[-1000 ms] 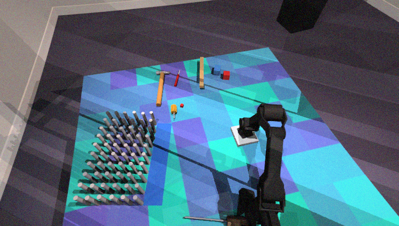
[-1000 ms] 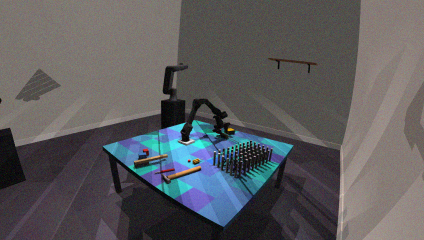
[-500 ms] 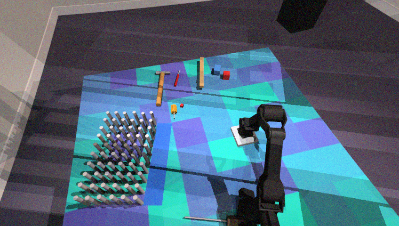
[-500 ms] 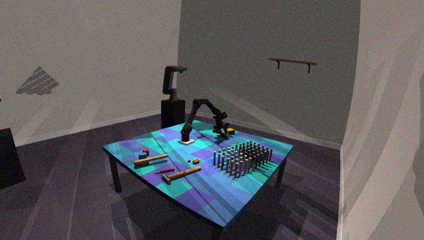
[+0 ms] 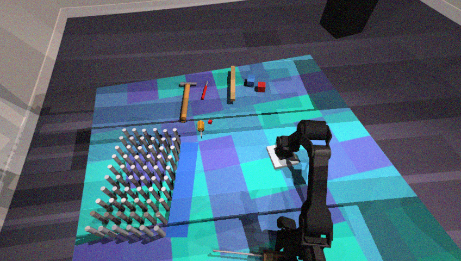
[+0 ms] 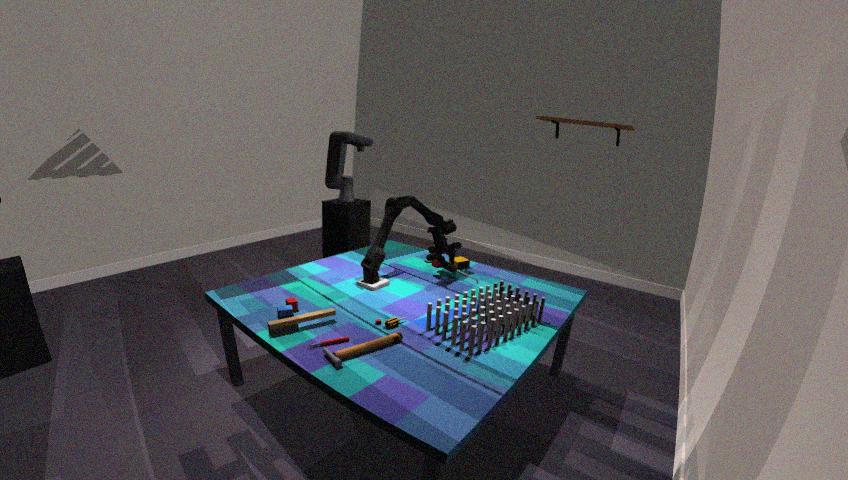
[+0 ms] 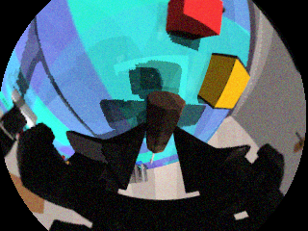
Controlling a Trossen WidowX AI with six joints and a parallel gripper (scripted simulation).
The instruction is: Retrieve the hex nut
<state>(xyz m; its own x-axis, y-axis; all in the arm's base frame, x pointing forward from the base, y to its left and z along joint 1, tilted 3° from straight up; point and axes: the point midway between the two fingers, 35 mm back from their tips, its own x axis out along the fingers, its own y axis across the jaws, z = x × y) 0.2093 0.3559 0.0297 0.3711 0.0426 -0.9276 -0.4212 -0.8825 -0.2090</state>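
The hook tool is 100 mm ahead of my gripper tip and 50 mm to the right of it. The rest, counted from my gripper tip: yellow screwdriver (90 mm ahead, 620 mm to the right, 20 mm below); bent wire (170 mm behind, 110 mm to the left, 40 mm below); blue taped strip (230 mm ahead, 380 mm to the right, 40 mm below).
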